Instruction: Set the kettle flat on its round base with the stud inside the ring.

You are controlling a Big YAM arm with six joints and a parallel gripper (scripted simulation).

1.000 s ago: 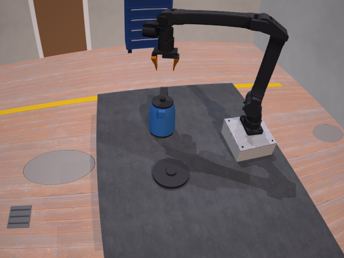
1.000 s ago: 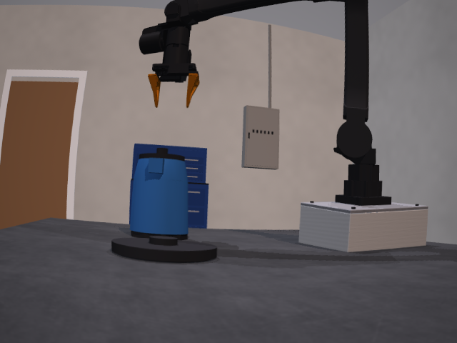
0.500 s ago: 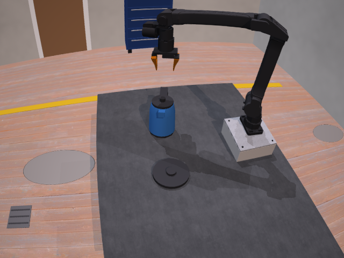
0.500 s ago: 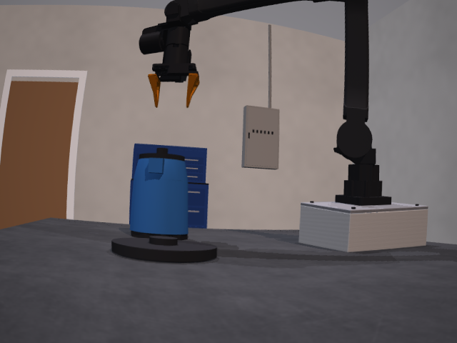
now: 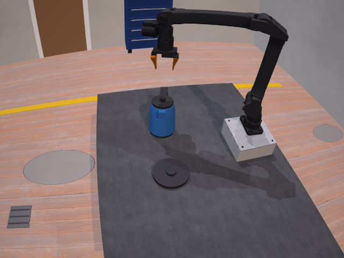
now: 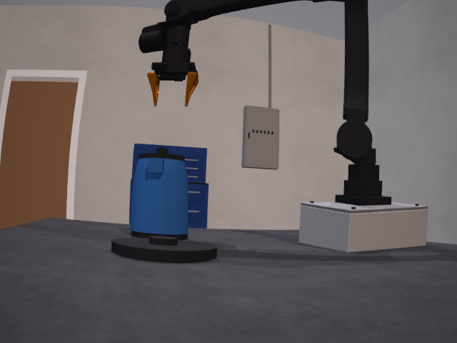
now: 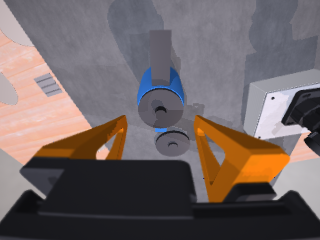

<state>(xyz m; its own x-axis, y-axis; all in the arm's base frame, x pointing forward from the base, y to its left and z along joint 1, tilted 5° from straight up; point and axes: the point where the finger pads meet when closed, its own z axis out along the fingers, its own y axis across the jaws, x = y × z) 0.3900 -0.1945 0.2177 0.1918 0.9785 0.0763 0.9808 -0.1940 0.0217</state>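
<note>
Now: the blue kettle 1 cm ahead of my hand, 3 cm to the left of it and 21 cm below it. Also, from my hand: black round base (1 cm ahead, 34 cm to the left, 29 cm below).
</note>
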